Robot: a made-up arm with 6 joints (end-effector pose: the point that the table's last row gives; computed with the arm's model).
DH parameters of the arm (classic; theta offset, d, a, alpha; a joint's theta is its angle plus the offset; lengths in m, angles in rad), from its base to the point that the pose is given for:
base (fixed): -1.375 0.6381 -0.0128 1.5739
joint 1: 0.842 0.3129 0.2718 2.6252
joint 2: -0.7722 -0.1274 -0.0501 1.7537
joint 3: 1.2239 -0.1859 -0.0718 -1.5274
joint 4: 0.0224 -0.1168 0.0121 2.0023
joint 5: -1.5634 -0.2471 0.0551 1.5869
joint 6: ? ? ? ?
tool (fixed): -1.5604 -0.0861 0 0
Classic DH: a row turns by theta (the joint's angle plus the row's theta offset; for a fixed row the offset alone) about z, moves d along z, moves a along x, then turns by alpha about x.
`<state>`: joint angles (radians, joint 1 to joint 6).
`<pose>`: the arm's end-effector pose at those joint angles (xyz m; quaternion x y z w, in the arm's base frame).
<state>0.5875 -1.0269 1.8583 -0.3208 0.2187 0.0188</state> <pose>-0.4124 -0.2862 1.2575 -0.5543 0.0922 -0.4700 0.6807</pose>
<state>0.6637 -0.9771 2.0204 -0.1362 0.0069 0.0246</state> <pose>-0.3956 -0.2287 1.3245 -0.6579 0.0129 -0.4407 0.6106</pose>
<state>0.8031 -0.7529 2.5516 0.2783 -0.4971 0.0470</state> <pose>-0.3315 -0.1564 1.4028 -0.8285 0.0378 -0.3108 0.4643</pose>
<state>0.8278 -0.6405 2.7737 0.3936 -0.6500 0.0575</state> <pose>-0.3096 -0.1953 1.3949 -0.8421 0.1118 -0.2616 0.4583</pose>
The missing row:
joint 6: 1.195 -0.1291 -0.014 0.2462
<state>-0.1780 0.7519 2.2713 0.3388 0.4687 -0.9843</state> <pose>-0.5524 -0.4444 0.4956 -0.0831 0.6171 -0.6078 0.4928</pose>
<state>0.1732 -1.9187 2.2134 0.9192 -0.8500 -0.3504</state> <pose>0.0418 0.0850 1.0835 -0.8804 -0.2127 0.3513 0.2374</pose>
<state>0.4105 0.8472 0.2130 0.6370 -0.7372 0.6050</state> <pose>-0.6524 -0.5860 0.8069 -0.2255 -0.7071 -0.5039 0.4418</pose>
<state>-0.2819 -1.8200 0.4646 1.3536 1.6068 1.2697</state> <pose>-0.4336 -0.4542 1.1972 -0.6177 0.1021 0.0078 0.7797</pose>
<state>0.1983 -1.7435 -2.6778 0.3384 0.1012 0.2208</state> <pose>-0.2183 -0.0159 1.3386 0.6964 -0.4027 0.5706 0.1654</pose>
